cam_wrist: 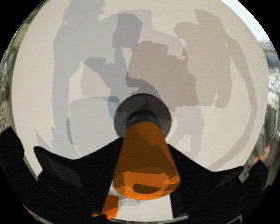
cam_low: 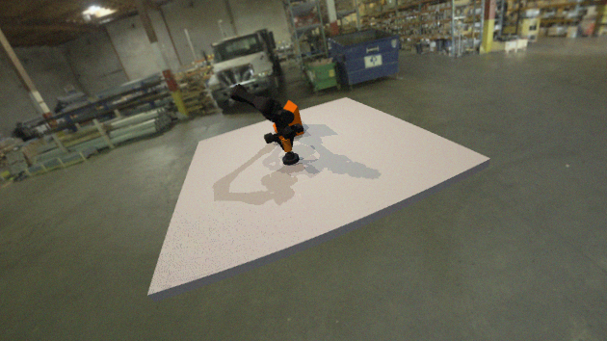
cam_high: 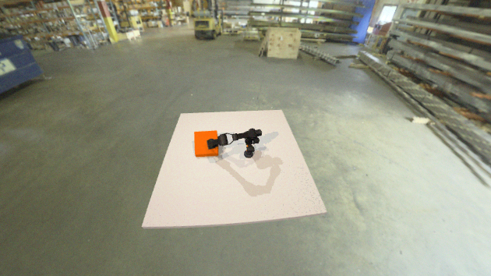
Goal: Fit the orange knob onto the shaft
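Right now my gripper tip is 20 mm below the orange knob. Round my gripper tip: dark round pedestal (40 mm below).
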